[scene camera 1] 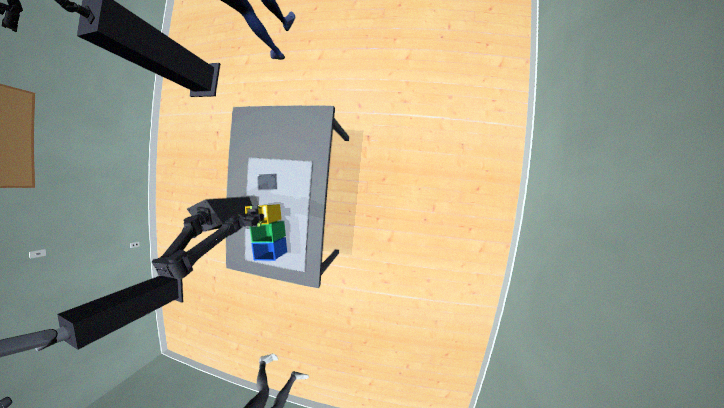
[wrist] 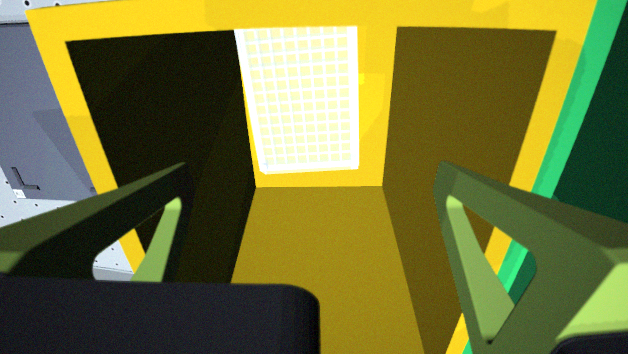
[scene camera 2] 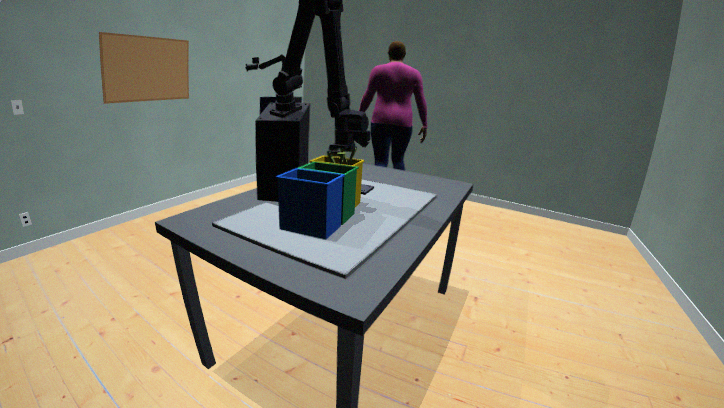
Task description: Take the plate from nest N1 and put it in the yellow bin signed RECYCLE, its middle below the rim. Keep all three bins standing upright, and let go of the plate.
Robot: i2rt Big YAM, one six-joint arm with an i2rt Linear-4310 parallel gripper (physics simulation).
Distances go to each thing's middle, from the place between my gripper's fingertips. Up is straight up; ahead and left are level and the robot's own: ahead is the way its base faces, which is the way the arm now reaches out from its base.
Right now my hand is 20 mm past the clear gridded plate (wrist: 301, 84), 10 mm to the right of it and 140 mm above it. The rest, counted from my hand: green bin (scene camera 2: 349, 181): 20 mm ahead, 130 mm to the right, 60 mm below; blue bin (scene camera 2: 310, 202): 50 mm ahead, 260 mm to the right, 60 mm below.
